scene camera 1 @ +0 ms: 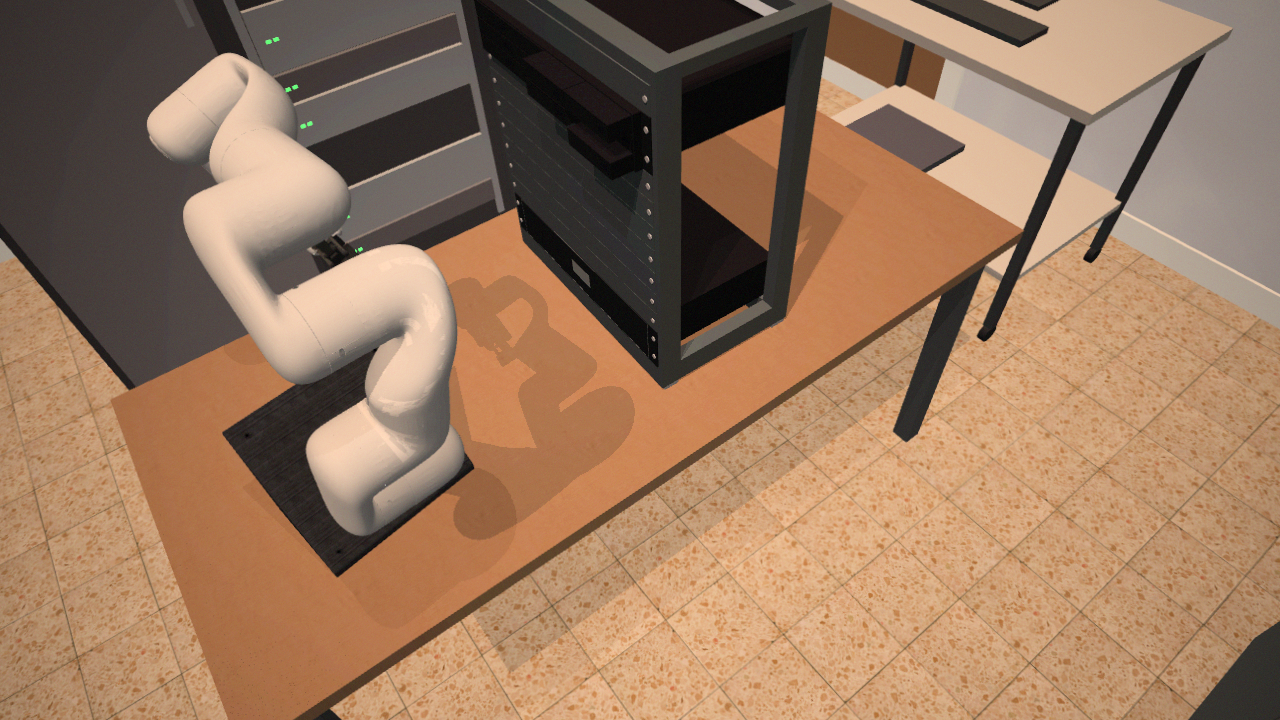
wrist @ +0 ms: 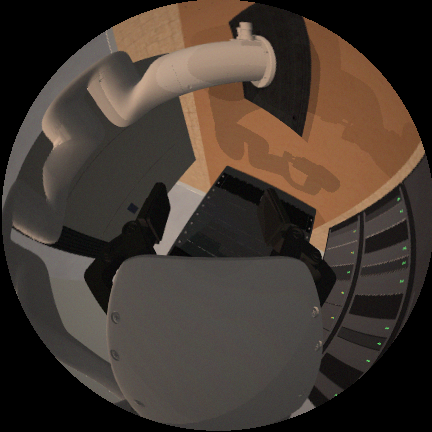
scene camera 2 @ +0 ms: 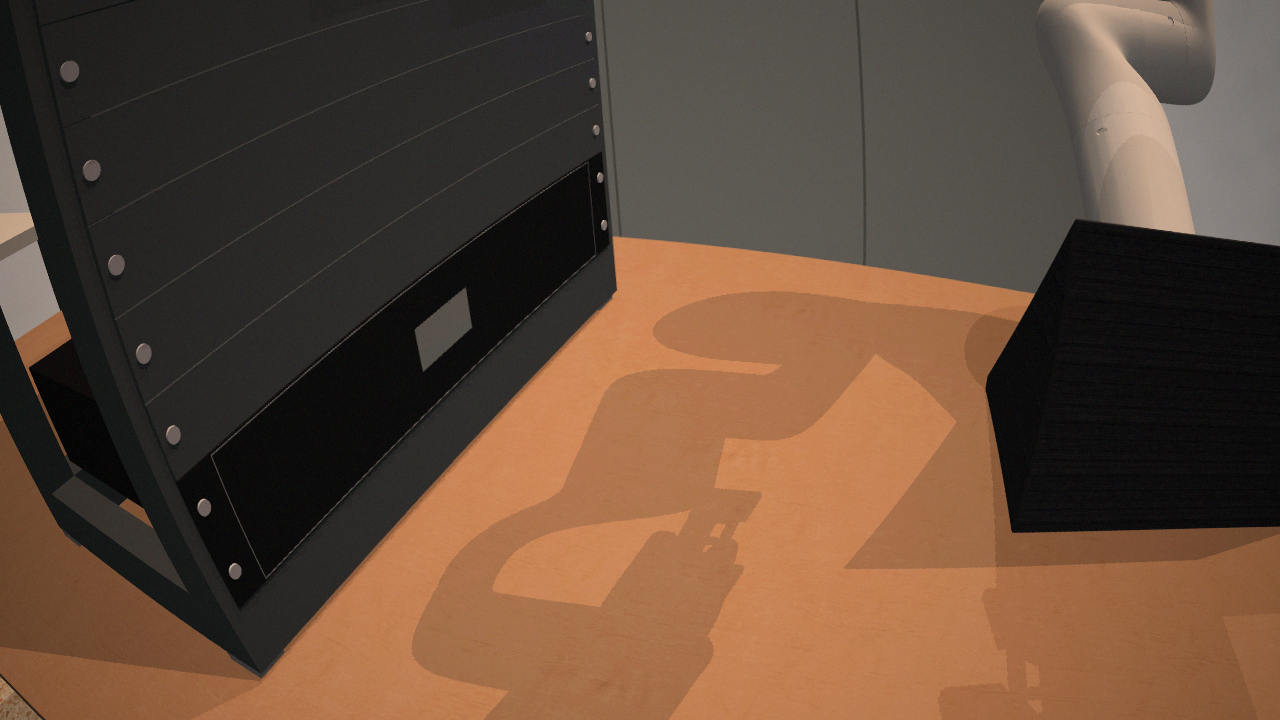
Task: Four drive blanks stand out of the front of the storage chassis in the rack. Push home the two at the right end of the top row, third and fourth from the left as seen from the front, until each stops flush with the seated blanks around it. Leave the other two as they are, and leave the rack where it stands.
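Frame: origin at the arm's base, x ahead, y left, z up, level; metres.
Seen in the pictures: gripper, between the fingertips: (wrist: 214,196); arm's base, origin of its link: (wrist: 258,60) (scene camera 2: 1153,328).
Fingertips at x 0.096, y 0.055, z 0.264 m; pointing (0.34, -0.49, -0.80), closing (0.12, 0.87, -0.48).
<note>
Offsets run from my fingertips to a thing's top centre. "spot": to the spot under its first point. Level surfaces: height alone.
The rack (scene camera 1: 665,232) (scene camera 2: 429,501) stands upright on the table; the wrist view shows the lower part of its front {spot: dz -0.135, dx +0.378, dy -0.042 m} (wrist: 227,212). The dark storage chassis {spot: dz +0.127, dx +0.365, dy +0.220 m} (scene camera 1: 503,44) is near its top. In scene camera 1, a wide dark block of top-row blanks {dz +0.172, dx +0.389, dy -0.082 m} (scene camera 1: 586,94) stands out of the front, reaching close to the right end. A lower blank {dz +0.115, dx +0.389, dy -0.082 m} (scene camera 1: 604,152) stands out beneath it. Divisions between top-row blanks are too dark to tell. My gripper (scene camera 1: 332,250) (wrist: 214,196) is open and empty, raised in front of the rack and apart from it. Scene camera 2 does not show the gripper.
My arm stands on a black base plate (scene camera 1: 268,447) (wrist: 285,100) on the wooden table {dz -0.372 m} (scene camera 1: 554,501) (scene camera 2: 805,626). A server cabinet (scene camera 1: 384,62) (wrist: 380,305) with green lights is beyond the table. A pale side table (scene camera 1: 1100,62) is behind the rack.
</note>
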